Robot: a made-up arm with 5 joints.
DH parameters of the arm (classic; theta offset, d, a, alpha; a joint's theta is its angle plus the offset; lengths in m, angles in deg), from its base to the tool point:
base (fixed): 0 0 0.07 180
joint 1: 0 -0.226 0.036 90
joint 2: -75.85 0 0.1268 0
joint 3: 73.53 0 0.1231 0
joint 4: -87.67 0.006 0 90
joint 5: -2.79 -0.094 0 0
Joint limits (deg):
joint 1: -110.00..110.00
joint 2: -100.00..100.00
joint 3: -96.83..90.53
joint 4: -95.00..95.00
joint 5: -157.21..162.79
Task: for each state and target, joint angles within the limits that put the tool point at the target. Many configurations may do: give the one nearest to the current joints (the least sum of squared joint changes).
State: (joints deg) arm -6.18 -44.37 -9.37 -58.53 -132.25
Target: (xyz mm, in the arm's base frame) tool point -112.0 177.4 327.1
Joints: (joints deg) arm 42.91 -90.02 -36.27 -69.82 -132.25
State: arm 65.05 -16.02 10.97 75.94 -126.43
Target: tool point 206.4 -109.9 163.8
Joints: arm 40.82 19.25 22.26 64.64 -126.43
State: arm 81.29 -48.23 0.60 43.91 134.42
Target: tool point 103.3 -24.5 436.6
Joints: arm 44.69 -75.85 1.15 55.73 134.42
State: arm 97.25 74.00 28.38 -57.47 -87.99
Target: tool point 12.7 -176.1 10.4
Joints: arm 109.88 85.18 21.89 -53.12 -87.99
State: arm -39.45 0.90 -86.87 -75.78 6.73
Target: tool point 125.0 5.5 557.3
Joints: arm 0.52 -2.74 -71.46 -37.57 6.73
